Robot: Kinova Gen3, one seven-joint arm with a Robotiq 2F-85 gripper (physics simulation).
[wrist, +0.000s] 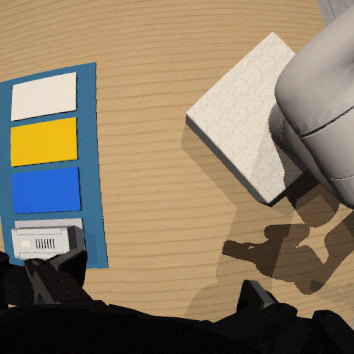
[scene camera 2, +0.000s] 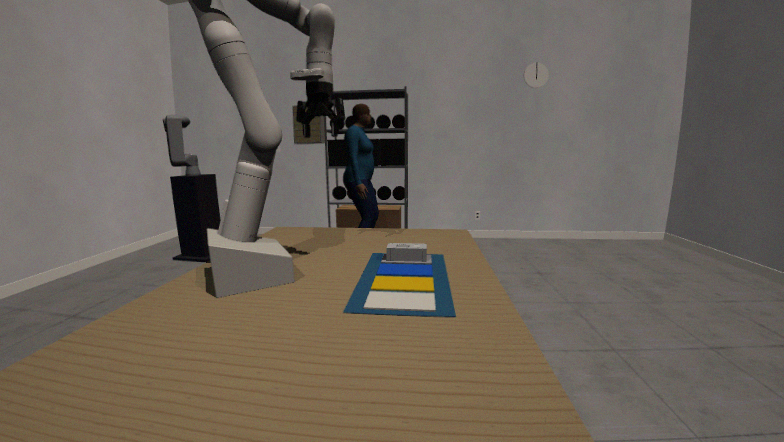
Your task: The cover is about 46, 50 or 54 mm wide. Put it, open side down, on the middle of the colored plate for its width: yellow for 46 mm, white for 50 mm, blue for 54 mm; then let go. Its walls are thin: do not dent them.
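Seen in the pictures: gripper, fingertip midpoint: [wrist: 161,283] [scene camera 2: 320,137]; arm's base at its link origin: [scene camera 2: 238,237].
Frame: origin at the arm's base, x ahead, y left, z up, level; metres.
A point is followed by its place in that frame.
The light grey cover [scene camera 2: 406,253] @(x 0.442, y 0.156, z -0.075 m) [wrist: 40,243] @(x 0.437, y 0.184, z -0.060 m) stands closed side up, with dark slots on top, on a pale grey plate [wrist: 48,223] @(x 0.436, y 0.151, z -0.099 m) at the far end of the blue-green mat [scene camera 2: 444,291] @(x 0.550, y -0.037, z -0.103 m) [wrist: 89,150] @(x 0.348, y 0.016, z -0.103 m). In a row from it lie the blue plate [scene camera 2: 405,270] @(x 0.446, y 0.079, z -0.099 m) [wrist: 46,190] @(x 0.437, y 0.088, z -0.099 m), the yellow plate [scene camera 2: 403,283] @(x 0.450, y -0.011, z -0.099 m) [wrist: 44,142] @(x 0.441, y -0.005, z -0.099 m) and the white plate [scene camera 2: 400,301] @(x 0.454, y -0.108, z -0.099 m) [wrist: 44,96] @(x 0.446, y -0.099, z -0.099 m), all bare. My gripper [scene camera 2: 320,131] @(x 0.196, y 0.143, z 0.266 m) [wrist: 161,283] @(x 0.196, y 0.143, z 0.266 m) is open and empty, high above the table and to the left of the cover in the scene view. In the wrist view its left finger overlaps the cover's lower edge.
The robot's pale base [scene camera 2: 247,269] @(x 0.086, y -0.100, z -0.049 m) [wrist: 230,112] @(x 0.101, y -0.022, z -0.020 m) stands on the wooden table [scene camera 2: 274,356] @(x 0.272, y -0.324, z -0.105 m) [wrist: 150,150] @(x 0.234, y 0.022, z -0.105 m), left of the mat in the scene view. Behind the table are a person [scene camera 2: 359,156] and a shelf rack [scene camera 2: 406,181]. A dark pedestal [scene camera 2: 194,214] with a device stands at the left.
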